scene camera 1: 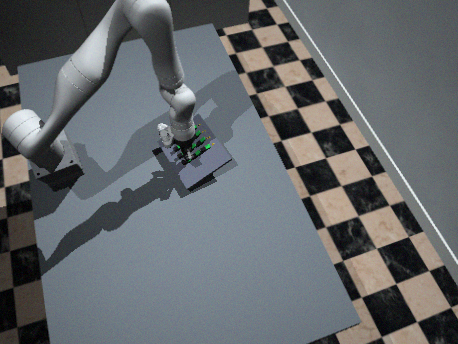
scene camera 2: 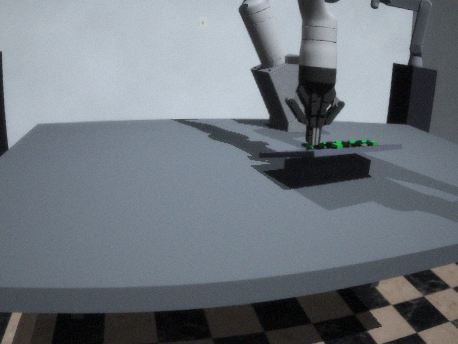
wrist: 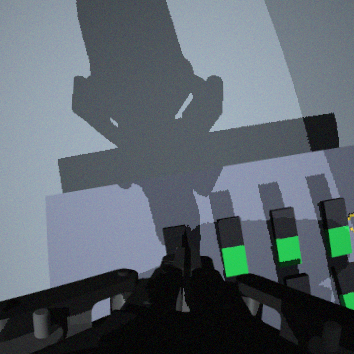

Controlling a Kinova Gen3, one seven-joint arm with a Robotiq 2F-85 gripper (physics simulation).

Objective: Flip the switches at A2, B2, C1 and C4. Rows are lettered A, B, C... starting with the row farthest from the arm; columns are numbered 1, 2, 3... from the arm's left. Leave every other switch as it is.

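Observation:
The switch panel is a pale purple board with rows of black rocker switches that have green parts. My gripper is shut and empty, pointing down with its tips low at switch C4, in the row nearest the arm. C4's dark end shows; the fingers hide the rest, and I cannot tell whether they touch it. Beside it, C3, C2 and C1 show green on the half away from the arm. The gripper largely hides rows A and B.
The panel stands raised on a dark block on the grey table. The arm's base stands on the table beyond the panel in scene camera 2. Arm and gripper shadows cross the table and panel.

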